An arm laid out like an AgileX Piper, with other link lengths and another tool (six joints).
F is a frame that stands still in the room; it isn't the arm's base.
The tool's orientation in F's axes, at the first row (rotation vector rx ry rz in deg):
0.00, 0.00, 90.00
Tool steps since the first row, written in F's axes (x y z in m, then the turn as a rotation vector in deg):
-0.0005, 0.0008, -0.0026, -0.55, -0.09, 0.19
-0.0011, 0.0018, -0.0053, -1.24, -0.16, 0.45
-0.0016, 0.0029, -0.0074, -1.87, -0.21, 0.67
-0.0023, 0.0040, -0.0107, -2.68, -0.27, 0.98
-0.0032, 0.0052, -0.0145, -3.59, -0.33, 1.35
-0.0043, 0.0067, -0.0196, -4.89, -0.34, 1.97
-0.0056, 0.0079, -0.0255, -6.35, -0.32, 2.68
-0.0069, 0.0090, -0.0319, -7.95, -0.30, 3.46
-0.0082, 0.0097, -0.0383, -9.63, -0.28, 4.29
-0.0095, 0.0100, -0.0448, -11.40, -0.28, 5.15
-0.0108, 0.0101, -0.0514, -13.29, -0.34, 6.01
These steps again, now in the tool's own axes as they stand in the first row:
0.0008, 0.0005, -0.0026, -0.09, 0.55, 0.19
0.0018, 0.0011, -0.0053, -0.16, 1.24, 0.45
0.0029, 0.0016, -0.0074, -0.21, 1.87, 0.67
0.0040, 0.0023, -0.0107, -0.27, 2.68, 0.98
0.0052, 0.0032, -0.0145, -0.33, 3.59, 1.35
0.0067, 0.0043, -0.0196, -0.34, 4.89, 1.97
0.0079, 0.0056, -0.0255, -0.32, 6.35, 2.68
0.0090, 0.0069, -0.0319, -0.30, 7.95, 3.46
0.0097, 0.0082, -0.0383, -0.28, 9.63, 4.29
0.0100, 0.0095, -0.0448, -0.28, 11.40, 5.15
0.0101, 0.0108, -0.0514, -0.34, 13.29, 6.01

